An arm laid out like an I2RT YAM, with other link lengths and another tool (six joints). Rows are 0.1 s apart.
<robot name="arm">
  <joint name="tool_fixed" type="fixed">
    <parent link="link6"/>
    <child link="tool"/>
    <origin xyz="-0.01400 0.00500 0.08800" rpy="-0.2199 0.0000 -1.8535"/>
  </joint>
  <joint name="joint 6" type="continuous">
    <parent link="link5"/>
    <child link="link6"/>
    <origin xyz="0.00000 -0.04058 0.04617" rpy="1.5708 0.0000 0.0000"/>
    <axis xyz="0 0 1"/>
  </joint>
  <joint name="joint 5" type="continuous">
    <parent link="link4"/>
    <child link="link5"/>
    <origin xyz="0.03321 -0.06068 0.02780" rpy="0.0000 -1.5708 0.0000"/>
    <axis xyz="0 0 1"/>
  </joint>
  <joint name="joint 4" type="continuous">
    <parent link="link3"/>
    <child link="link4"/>
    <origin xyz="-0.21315 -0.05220 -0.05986" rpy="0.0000 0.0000 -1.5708"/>
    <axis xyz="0 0 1"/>
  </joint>
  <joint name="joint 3" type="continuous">
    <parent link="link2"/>
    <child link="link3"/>
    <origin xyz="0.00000 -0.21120 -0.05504" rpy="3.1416 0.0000 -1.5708"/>
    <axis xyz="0 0 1"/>
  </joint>
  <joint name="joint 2" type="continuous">
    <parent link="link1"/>
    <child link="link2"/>
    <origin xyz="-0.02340 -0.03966 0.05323" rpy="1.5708 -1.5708 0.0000"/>
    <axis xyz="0 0 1"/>
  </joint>
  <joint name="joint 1" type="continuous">
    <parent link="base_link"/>
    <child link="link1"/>
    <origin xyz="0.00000 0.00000 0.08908" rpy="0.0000 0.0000 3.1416"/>
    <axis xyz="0 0 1"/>
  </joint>
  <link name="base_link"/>
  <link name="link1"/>
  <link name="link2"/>
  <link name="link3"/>
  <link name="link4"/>
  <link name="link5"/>
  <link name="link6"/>
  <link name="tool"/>
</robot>
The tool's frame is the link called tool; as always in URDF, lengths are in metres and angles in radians. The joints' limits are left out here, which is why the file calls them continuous.
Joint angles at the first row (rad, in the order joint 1, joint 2, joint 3, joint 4, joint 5, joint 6):
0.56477 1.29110 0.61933 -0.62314 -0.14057 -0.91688
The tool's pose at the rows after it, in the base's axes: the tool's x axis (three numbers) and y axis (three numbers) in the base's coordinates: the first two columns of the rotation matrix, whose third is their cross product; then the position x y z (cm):
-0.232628 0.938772 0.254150 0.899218 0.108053 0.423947 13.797 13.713 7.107
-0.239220 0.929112 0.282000 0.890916 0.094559 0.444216 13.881 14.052 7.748
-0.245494 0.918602 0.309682 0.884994 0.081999 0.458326 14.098 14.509 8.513
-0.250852 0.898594 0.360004 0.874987 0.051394 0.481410 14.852 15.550 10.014
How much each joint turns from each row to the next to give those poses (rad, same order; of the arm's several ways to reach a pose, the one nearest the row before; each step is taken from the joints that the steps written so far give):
0.00002 -0.03891 -0.00764 -0.00038 -0.02136 0.00612
-0.00002 -0.03356 0.00118 0.00036 -0.01870 0.00456
0.00000 -0.01796 0.01711 -0.00570 -0.02098 0.00496
0.00002 -0.00644 0.04964 -0.00114 -0.03623 0.01795

